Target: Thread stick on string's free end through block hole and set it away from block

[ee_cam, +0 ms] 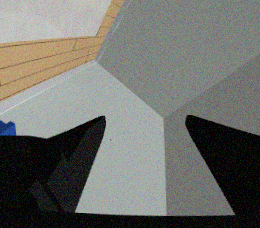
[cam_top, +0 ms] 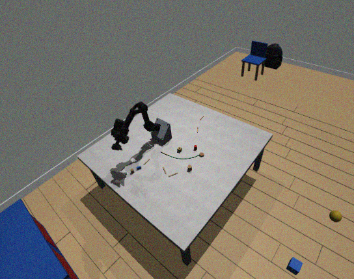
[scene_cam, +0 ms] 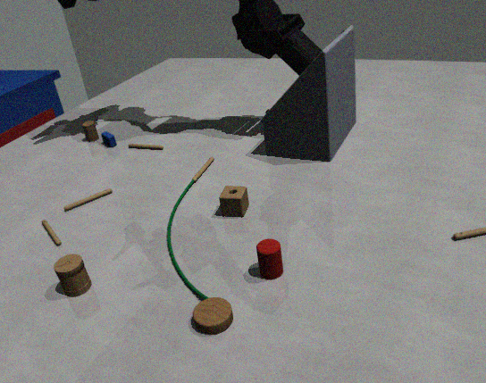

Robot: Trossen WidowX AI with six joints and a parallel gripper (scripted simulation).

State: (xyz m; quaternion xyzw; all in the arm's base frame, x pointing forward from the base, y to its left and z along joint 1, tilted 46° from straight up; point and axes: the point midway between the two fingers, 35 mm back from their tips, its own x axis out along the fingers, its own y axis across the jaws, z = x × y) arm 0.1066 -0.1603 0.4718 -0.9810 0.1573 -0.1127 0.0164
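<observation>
Right now my gripper tip is 420 mm to the right of the wooden block, 330 mm above it and 160 mm short of it. Also, from my gripper tip: red cylinder: 510 mm to the left, 320 mm below, 270 mm ahead; blue piece: 330 mm below, 70 mm to the left, 10 mm behind; small wooden peg: 330 mm below, 30 mm behind, 10 mm to the left.
</observation>
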